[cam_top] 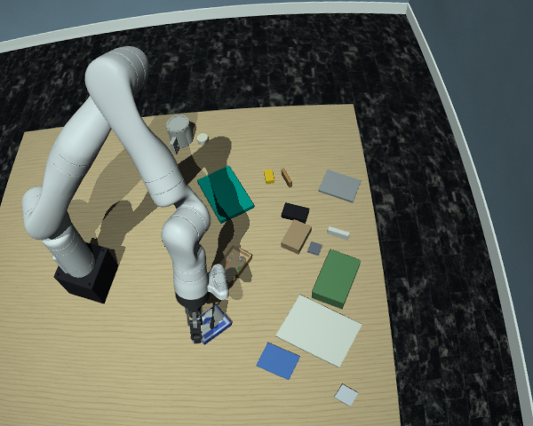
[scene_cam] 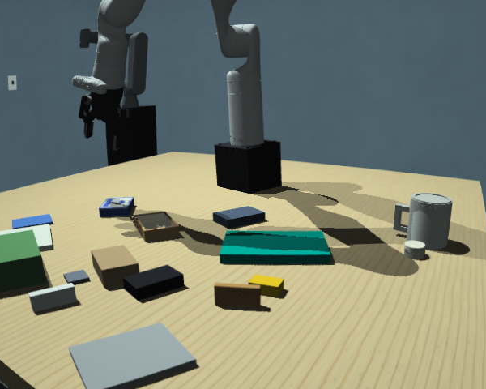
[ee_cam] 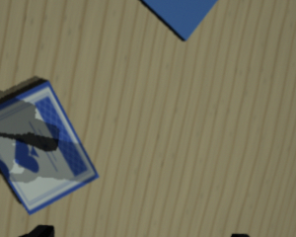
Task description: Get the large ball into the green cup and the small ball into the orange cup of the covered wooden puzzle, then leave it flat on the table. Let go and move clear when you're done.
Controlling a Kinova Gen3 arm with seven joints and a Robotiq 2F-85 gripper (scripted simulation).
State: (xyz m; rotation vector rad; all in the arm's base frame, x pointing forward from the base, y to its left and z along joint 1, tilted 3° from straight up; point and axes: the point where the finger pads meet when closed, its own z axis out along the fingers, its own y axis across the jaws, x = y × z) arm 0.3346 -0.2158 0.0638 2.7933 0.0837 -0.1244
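My hand is 8 cm short of the covered wooden puzzle, 22 cm to the right of it and 16 cm above it. The rest, counted from my hand: blue tile (19 cm ahead, 7 cm to the right, 16 cm below); white slab (30 cm ahead, 16 cm below); dark blue block (5 cm behind, 34 cm to the left, 15 cm below).
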